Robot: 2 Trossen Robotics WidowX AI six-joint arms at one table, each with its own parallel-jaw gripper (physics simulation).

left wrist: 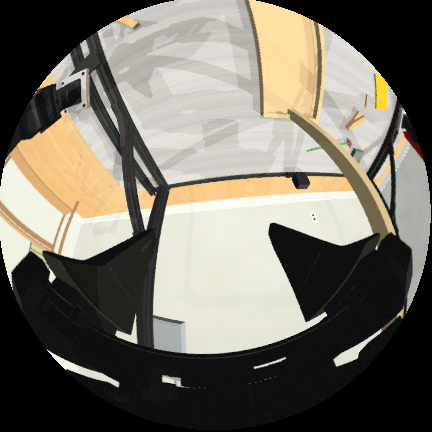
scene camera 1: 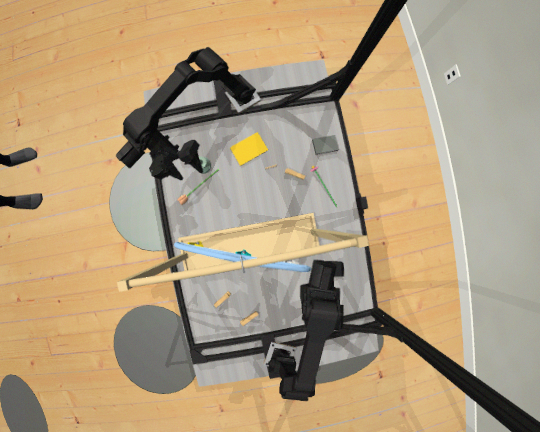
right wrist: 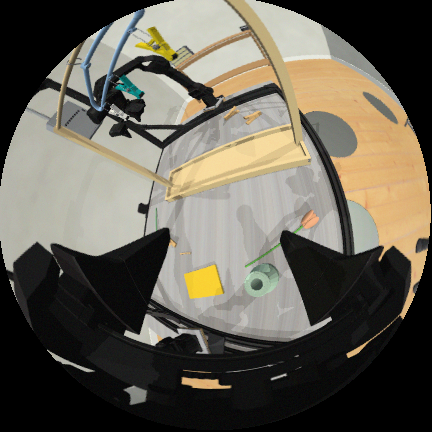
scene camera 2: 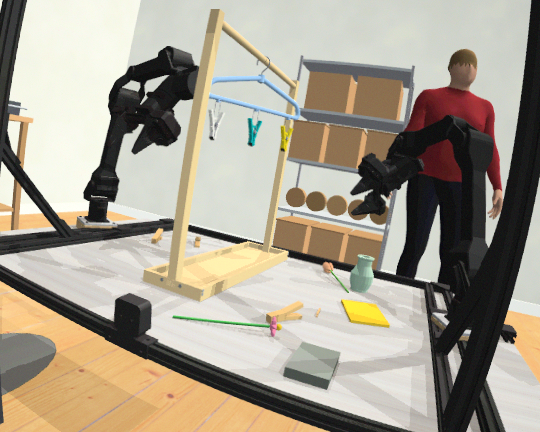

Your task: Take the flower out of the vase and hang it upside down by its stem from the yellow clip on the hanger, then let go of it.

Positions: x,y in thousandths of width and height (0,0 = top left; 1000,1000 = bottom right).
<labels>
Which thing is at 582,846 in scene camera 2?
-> A grey block.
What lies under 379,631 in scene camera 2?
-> A frame base.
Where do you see a frame base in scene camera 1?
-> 538,545
</labels>
